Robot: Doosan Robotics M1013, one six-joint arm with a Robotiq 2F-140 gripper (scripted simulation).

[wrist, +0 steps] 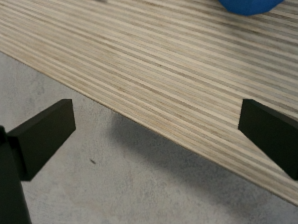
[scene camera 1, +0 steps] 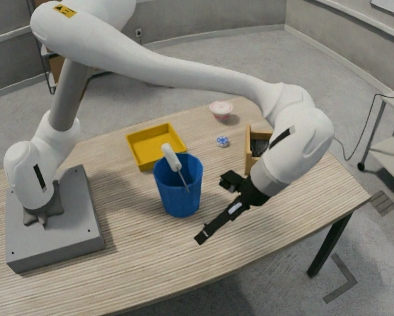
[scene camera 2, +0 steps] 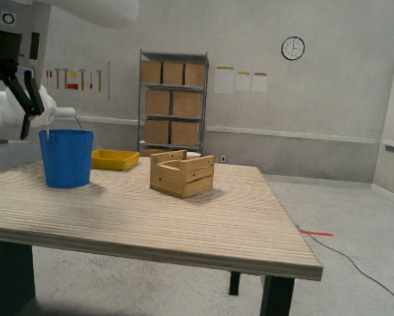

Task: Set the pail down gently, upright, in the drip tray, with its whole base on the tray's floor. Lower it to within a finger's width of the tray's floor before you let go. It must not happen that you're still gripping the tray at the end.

yellow drip tray: scene camera 1 146, 144; scene camera 2 103, 159; not seen in the wrist view (out of frame)
